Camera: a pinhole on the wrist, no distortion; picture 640 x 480 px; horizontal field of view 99.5 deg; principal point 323.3 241.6 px. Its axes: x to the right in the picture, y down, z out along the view. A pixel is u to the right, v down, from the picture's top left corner.
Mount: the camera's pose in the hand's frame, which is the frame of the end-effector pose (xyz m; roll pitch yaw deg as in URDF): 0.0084 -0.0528 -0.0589 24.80 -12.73 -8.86
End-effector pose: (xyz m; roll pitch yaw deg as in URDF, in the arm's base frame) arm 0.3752 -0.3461 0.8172 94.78 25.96 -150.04
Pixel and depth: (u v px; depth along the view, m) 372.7 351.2 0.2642
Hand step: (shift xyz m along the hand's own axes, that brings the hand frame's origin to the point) -0.0093 -0.0640 0.2294
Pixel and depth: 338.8 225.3 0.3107
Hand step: -0.0569 -0.1917 0.2125
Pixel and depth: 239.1 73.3 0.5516
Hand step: -0.3181 -0.5509 0.2515
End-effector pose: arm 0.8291 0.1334 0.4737 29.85 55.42 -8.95
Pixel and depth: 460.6 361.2 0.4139
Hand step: 0.1109 -0.0766 0.4286
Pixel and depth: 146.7 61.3 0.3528
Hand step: -0.3172 -0.3675 0.1067
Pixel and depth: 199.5 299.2 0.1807
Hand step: -0.1167 -0.0747 0.0986
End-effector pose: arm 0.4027 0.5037 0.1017 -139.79 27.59 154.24
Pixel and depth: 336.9 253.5 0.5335
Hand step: -0.1046 -0.2401 0.4290
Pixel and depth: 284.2 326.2 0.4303
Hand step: -0.1578 -0.0861 0.3634
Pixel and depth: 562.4 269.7 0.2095
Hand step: 0.1327 -0.1412 0.1762
